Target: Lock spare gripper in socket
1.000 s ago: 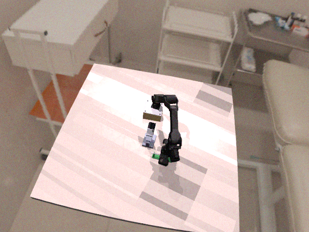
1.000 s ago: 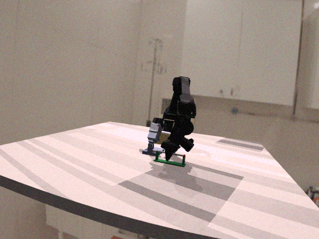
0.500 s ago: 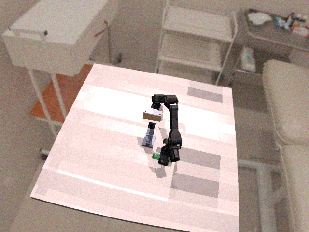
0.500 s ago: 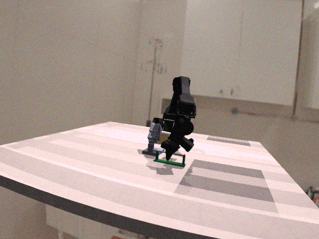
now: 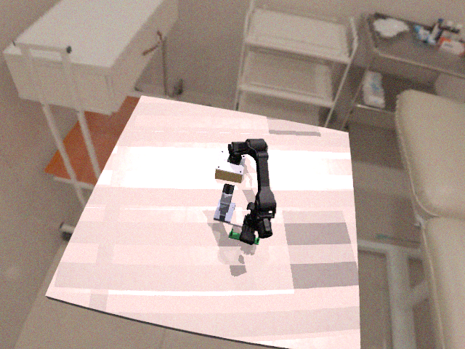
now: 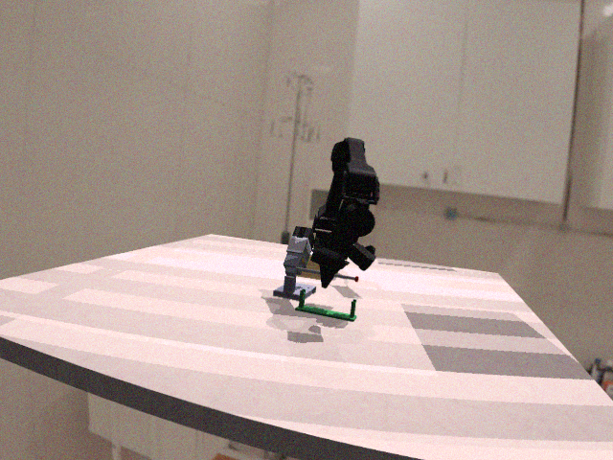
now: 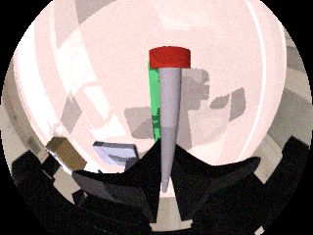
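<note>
My gripper tip is 4 cm above the green rack and 1 cm to the right of it. Round my gripper tip: grey mount 11 cm to the right, 9 cm behind, 1 cm below; then spare gripper 12 cm to the right, 11 cm behind, 6 cm above.
</note>
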